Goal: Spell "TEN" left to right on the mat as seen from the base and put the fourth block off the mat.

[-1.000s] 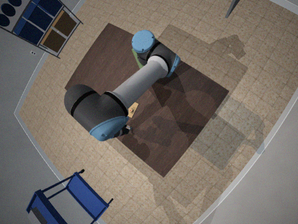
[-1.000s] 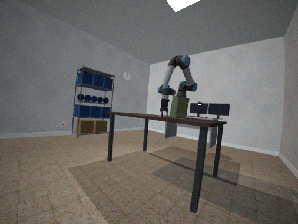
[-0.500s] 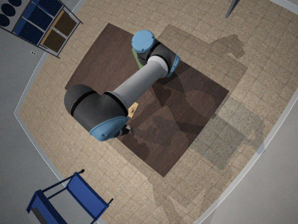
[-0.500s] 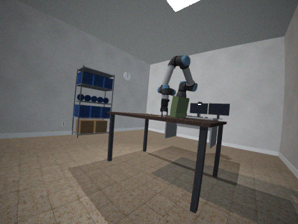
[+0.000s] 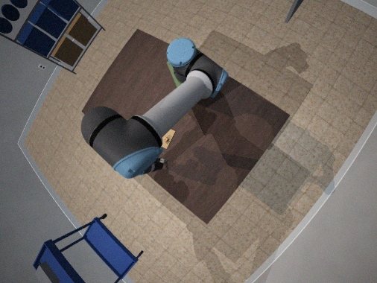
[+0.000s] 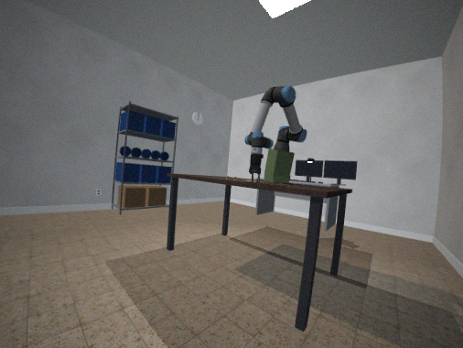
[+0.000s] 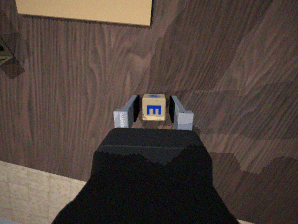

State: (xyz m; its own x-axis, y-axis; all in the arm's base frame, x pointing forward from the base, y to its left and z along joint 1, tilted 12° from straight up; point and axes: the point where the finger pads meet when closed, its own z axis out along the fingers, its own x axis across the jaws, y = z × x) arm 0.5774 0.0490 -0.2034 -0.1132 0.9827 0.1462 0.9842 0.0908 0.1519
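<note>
Now: hand 15 cm past the tan mat, 9 cm to the left of it and 2 cm above it. From my hand the other things lie so: N block (4 cm behind, 19 cm to the right, 1 cm below).
</note>
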